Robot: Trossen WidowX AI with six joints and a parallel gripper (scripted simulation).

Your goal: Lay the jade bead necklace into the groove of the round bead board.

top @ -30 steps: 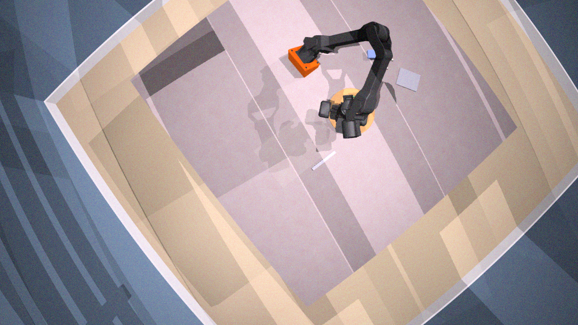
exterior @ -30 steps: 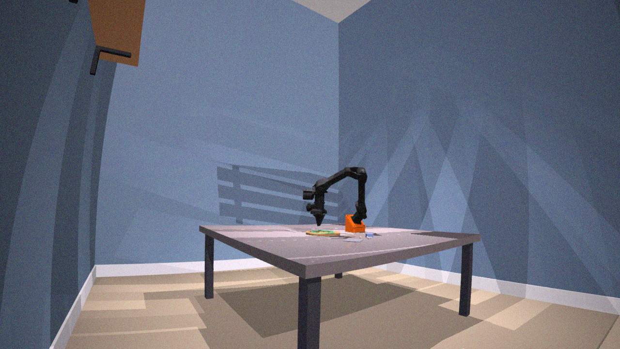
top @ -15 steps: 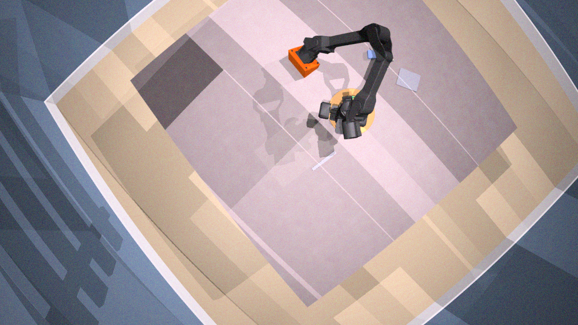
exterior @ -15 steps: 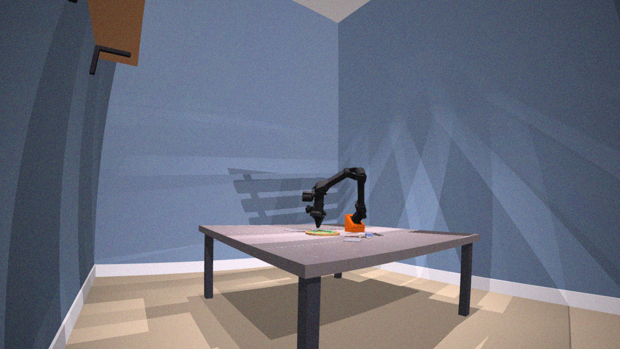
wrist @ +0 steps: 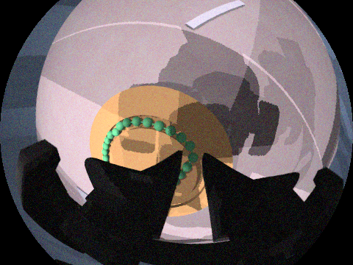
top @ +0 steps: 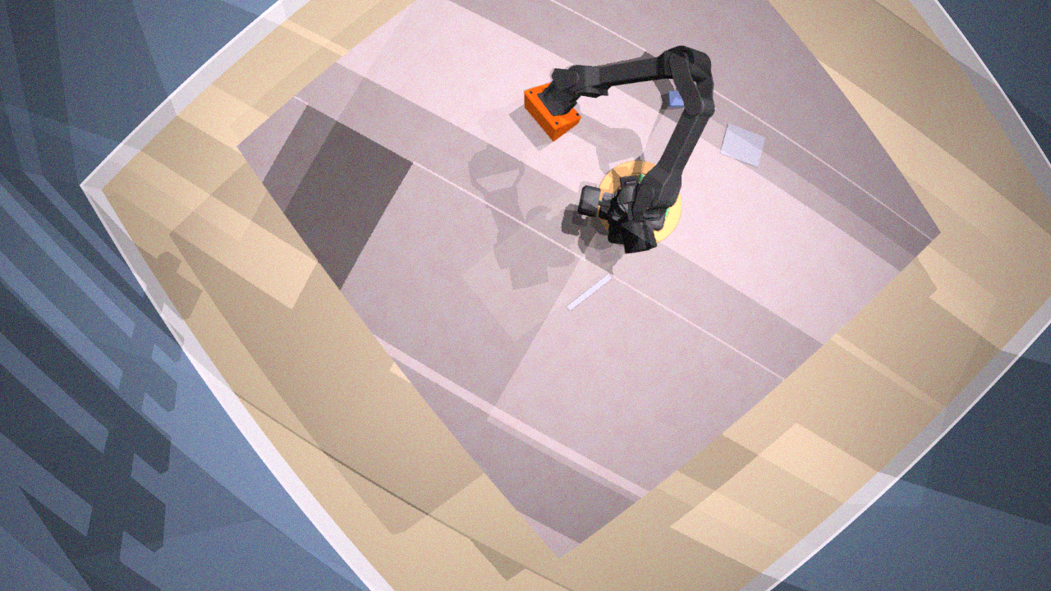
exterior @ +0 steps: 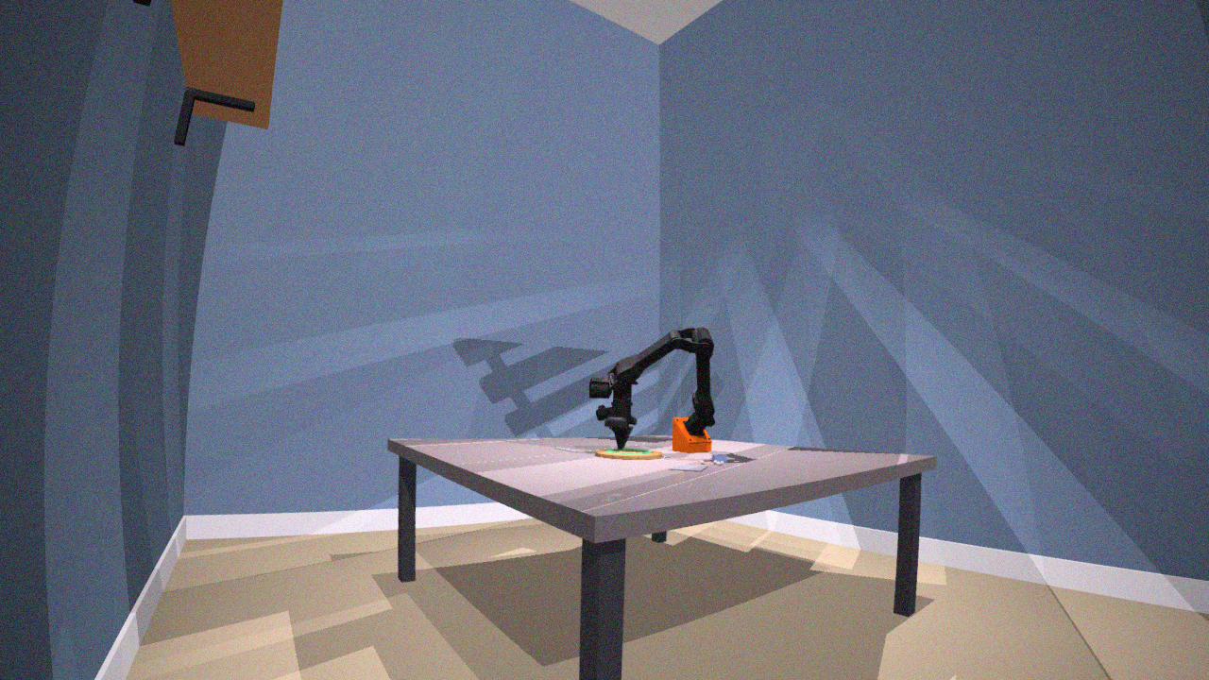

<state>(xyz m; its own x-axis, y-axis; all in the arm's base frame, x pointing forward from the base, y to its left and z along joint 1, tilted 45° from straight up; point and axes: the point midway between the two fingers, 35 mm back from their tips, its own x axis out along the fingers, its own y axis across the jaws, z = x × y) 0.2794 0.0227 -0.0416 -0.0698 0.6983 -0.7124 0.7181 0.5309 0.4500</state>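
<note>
My gripper tip is 6 cm to the right of the round tan bead board, 1 cm short of it and 1 cm above it. Also, from my gripper tip: white strip 15 cm to the right, 11 cm ahead, 1 cm below; pale square sheet 36 cm to the left, 3 cm ahead, 1 cm below; blue cube 28 cm to the left, 15 cm behind, 1 cm below.
</note>
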